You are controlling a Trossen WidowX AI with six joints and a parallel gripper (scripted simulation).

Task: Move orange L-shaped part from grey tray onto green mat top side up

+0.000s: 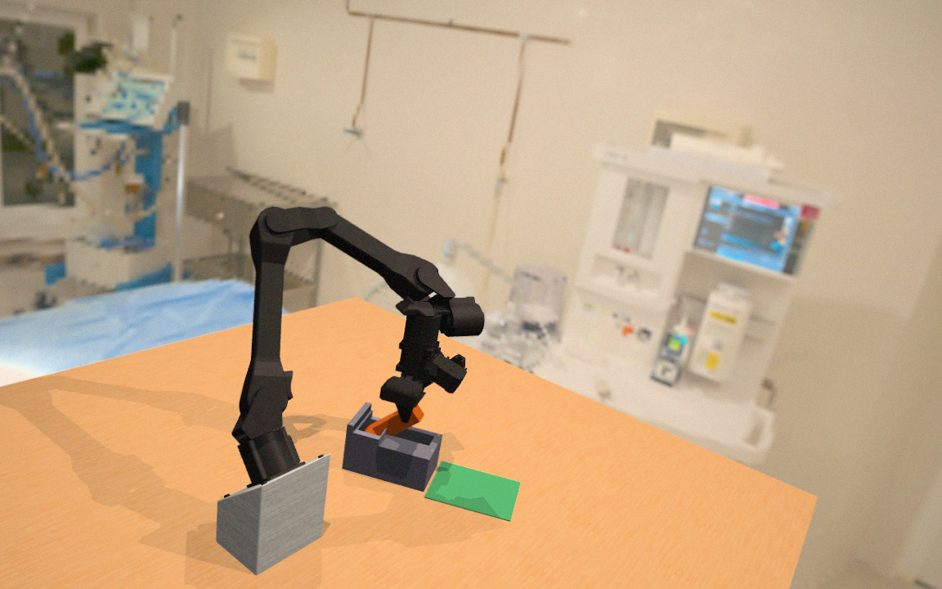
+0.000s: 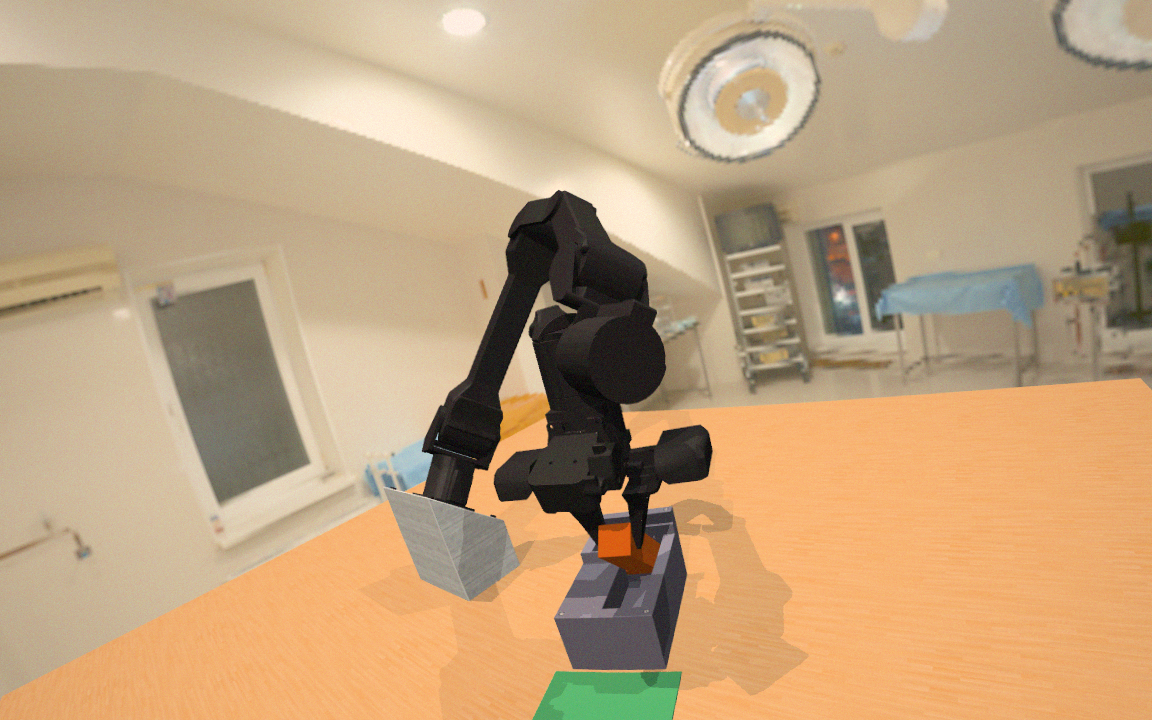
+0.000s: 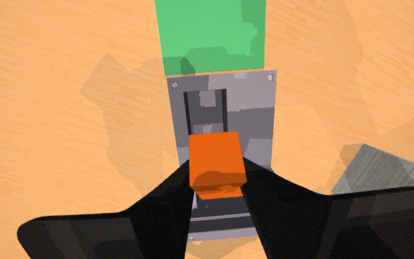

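The green mat is 13 cm to the right of my gripper tip, 11 cm below it and 5 cm ahead of it. Round my gripper tip: orange L-shaped part: 3 cm to the left, 3 cm below, 3 cm behind.
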